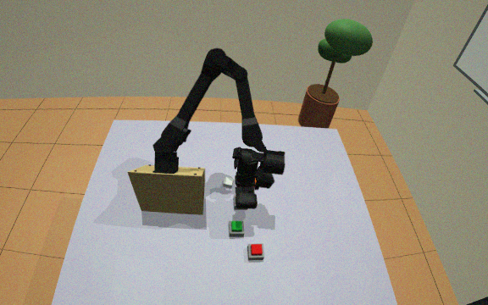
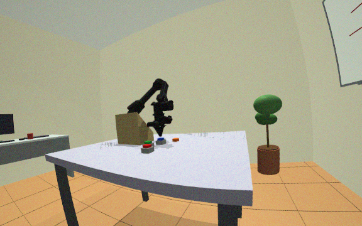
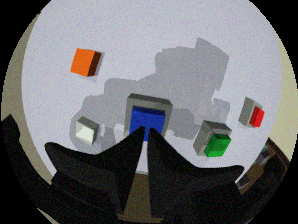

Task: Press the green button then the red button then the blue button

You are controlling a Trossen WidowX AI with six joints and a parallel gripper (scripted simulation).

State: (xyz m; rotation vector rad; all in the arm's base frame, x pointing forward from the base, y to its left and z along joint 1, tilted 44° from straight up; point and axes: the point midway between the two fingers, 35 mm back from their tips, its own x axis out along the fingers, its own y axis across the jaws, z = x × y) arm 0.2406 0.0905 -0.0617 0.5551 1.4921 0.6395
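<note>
The blue button lies 20 mm below my gripper tip. Also, from my gripper tip: white block: 50 mm behind, 90 mm to the left, 40 mm below; then green button: 20 mm behind, 110 mm to the right, 20 mm below; then orange block: 50 mm ahead, 90 mm to the left, 40 mm below.
</note>
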